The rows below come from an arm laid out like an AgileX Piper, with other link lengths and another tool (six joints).
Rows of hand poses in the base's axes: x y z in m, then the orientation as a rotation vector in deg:
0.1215, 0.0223, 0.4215, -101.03, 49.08, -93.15
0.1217, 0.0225, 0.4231, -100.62, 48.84, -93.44
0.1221, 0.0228, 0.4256, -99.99, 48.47, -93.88
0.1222, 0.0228, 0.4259, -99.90, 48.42, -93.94
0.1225, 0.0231, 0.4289, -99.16, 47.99, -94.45
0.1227, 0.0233, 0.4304, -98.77, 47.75, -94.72
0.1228, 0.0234, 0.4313, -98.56, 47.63, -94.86
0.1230, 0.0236, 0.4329, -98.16, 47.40, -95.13
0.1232, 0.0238, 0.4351, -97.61, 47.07, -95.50
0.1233, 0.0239, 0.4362, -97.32, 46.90, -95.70
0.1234, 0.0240, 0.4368, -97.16, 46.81, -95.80
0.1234, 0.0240, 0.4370, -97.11, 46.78, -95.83
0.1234, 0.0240, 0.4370, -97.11, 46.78, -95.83
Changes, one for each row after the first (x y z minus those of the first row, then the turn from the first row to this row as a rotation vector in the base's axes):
0.0002, 0.0002, 0.0016, 0.01, -0.43, 0.05
0.0006, 0.0005, 0.0041, 0.02, -1.09, 0.12
0.0007, 0.0005, 0.0044, 0.02, -1.19, 0.13
0.0010, 0.0008, 0.0074, 0.03, -1.96, 0.21
0.0012, 0.0010, 0.0089, 0.04, -2.37, 0.26
0.0013, 0.0011, 0.0098, 0.04, -2.59, 0.28
0.0015, 0.0013, 0.0114, 0.05, -3.01, 0.32
0.0017, 0.0015, 0.0136, 0.06, -3.58, 0.39
0.0018, 0.0016, 0.0147, 0.06, -3.89, 0.42
0.0019, 0.0017, 0.0153, 0.06, -4.05, 0.44
0.0019, 0.0017, 0.0155, 0.07, -4.10, 0.44
0.0019, 0.0017, 0.0155, 0.07, -4.10, 0.44

